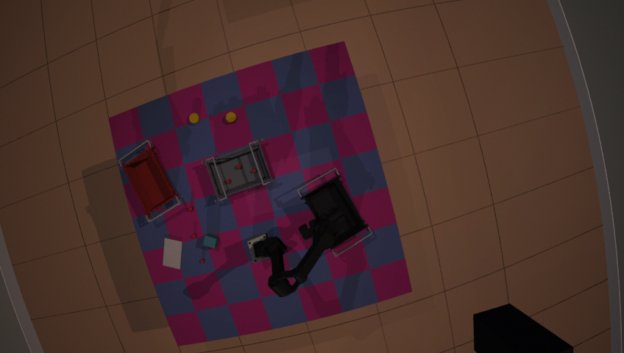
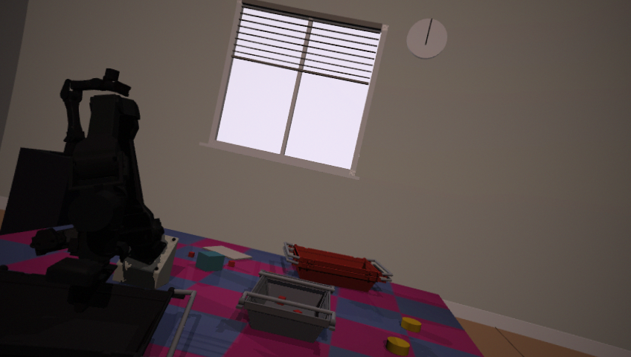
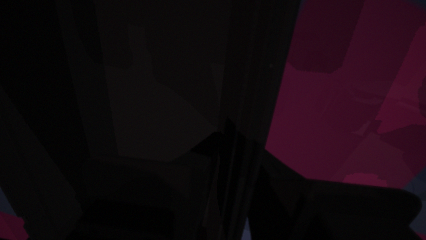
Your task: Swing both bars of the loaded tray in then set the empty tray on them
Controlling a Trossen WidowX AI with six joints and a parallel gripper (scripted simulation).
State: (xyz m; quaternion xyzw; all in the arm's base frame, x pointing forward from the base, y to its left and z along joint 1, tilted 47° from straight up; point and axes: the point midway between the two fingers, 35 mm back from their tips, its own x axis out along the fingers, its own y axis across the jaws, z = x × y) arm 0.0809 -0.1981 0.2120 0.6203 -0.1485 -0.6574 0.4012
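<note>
My gripper tip is now 8 cm to the left of the dark tray, 3 cm short of it and 2 cm below it. Also, from my gripper tip: teal cube: 53 cm to the left, 2 cm behind, 1 cm below; white plate: 77 cm to the left, 6 cm behind, 3 cm below.
</note>
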